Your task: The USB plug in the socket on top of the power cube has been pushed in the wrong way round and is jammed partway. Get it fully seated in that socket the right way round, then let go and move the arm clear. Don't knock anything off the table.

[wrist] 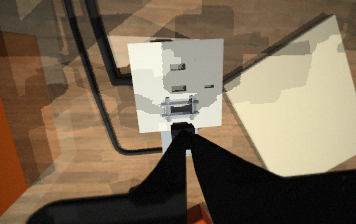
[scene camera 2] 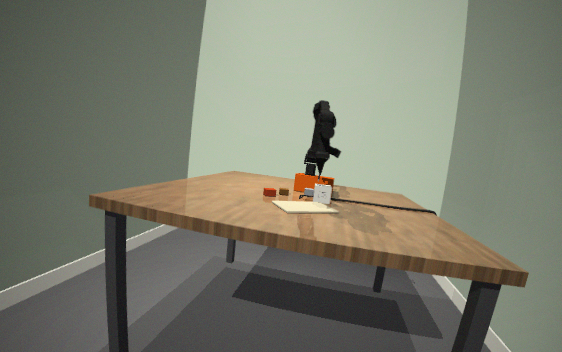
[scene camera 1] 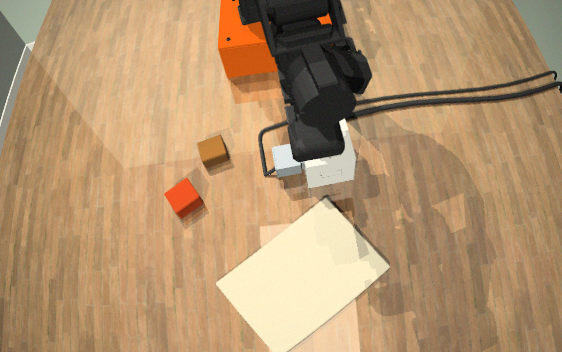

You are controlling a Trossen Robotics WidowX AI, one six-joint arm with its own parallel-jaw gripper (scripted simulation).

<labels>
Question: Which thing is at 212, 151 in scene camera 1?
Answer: A brown block.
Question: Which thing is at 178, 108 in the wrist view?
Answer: A USB socket.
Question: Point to a cream sheet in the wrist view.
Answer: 289, 102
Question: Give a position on a cream sheet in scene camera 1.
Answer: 314, 268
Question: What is my gripper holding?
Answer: A dark USB plug.
</labels>
